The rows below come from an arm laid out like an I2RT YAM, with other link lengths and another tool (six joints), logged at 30 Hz.
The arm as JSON. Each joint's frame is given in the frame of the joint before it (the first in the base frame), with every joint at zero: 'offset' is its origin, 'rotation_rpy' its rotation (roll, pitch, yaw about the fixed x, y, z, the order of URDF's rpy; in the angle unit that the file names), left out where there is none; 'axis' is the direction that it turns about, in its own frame. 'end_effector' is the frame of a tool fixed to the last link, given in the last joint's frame.
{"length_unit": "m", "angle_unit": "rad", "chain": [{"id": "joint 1", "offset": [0.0, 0.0, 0.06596], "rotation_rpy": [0.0, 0.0, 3.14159], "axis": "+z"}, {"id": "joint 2", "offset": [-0.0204, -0.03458, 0.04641], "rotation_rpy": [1.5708, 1.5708, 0.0], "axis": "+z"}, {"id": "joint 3", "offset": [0.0, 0.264, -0.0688], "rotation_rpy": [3.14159, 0.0, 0.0], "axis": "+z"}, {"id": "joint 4", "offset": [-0.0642, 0.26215, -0.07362], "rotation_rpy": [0.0, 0.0, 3.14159], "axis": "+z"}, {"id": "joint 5", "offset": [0.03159, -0.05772, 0.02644], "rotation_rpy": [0.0, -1.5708, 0.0], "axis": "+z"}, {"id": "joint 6", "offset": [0.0, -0.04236, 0.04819], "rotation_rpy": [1.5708, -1.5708, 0.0], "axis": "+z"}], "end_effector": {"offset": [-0.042, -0.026, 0.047], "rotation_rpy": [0.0, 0.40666, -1.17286]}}
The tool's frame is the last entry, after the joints.
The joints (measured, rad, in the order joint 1, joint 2, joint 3, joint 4, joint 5, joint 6), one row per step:
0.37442 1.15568 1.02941 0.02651 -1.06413 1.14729
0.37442 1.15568 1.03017 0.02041 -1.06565 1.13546
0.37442 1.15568 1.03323 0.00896 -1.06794 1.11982
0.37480 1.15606 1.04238 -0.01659 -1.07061 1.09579
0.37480 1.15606 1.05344 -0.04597 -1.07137 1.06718
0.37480 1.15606 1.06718 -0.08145 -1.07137 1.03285
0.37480 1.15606 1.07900 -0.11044 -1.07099 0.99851
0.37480 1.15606 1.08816 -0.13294 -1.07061 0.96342
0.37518 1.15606 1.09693 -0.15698 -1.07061 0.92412
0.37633 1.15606 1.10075 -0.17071 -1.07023 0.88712
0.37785 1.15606 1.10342 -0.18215 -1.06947 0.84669
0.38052 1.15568 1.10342 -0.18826 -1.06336 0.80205
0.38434 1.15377 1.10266 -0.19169 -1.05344 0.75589
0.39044 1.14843 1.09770 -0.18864 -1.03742 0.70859
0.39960 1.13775 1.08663 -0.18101 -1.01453 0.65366
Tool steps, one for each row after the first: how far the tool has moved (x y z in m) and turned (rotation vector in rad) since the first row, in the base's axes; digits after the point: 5 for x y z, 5 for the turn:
-0.00020 0.00002 0.00003 -0.00333 -0.00669 0.00210
-0.00061 0.00003 0.00044 -0.00814 -0.01428 0.00520
-0.00144 0.00003 0.00166 -0.01693 -0.02235 0.00967
-0.00227 -0.00028 0.00345 -0.02701 -0.03357 0.01234
-0.00329 -0.00071 0.00576 -0.03908 -0.04729 0.01497
-0.00411 -0.00107 0.00820 -0.04954 -0.06529 0.01742
-0.00474 -0.00132 0.01049 -0.05868 -0.08759 0.02003
-0.00557 -0.00144 0.01264 -0.06886 -0.11224 0.02403
-0.00613 -0.00120 0.01409 -0.07684 -0.13967 0.02821
-0.00668 -0.00082 0.01557 -0.08485 -0.17159 0.03275
-0.00692 -0.00034 0.01695 -0.09383 -0.21079 0.03363
-0.00740 0.00014 0.01887 -0.10307 -0.25491 0.03207
-0.00844 0.00066 0.02098 -0.11255 -0.30576 0.02672
-0.01071 0.00122 0.02311 -0.12407 -0.36797 0.01829

